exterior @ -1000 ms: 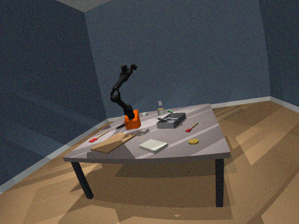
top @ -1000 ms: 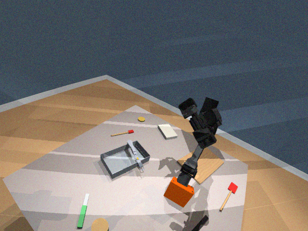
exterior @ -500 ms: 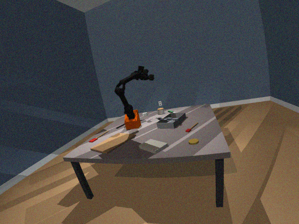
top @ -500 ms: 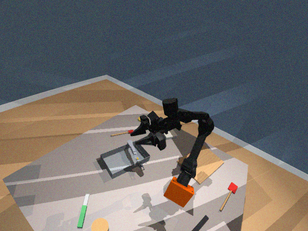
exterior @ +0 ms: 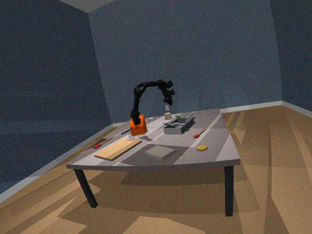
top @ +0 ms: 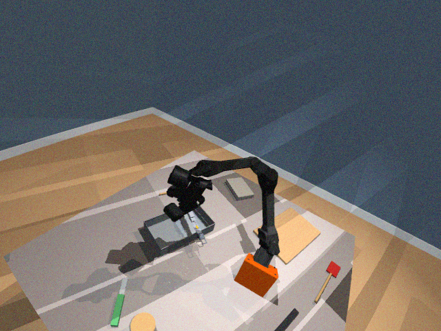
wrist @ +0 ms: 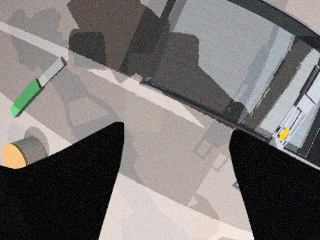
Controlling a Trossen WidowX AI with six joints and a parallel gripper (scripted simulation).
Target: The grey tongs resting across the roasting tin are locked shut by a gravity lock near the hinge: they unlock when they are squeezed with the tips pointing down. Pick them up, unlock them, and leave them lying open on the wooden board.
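Now: the yellow lock piece 16 cm below my gripper tip, 13 cm to the right of it and 4 cm behind it. Round my gripper tip: green-handled tool (30 cm to the left, 22 cm below, 4 cm ahead); wooden board (47 cm behind, 43 cm to the right, 22 cm below); roasting tin (20 cm below, 11 cm to the right, 4 cm ahead).
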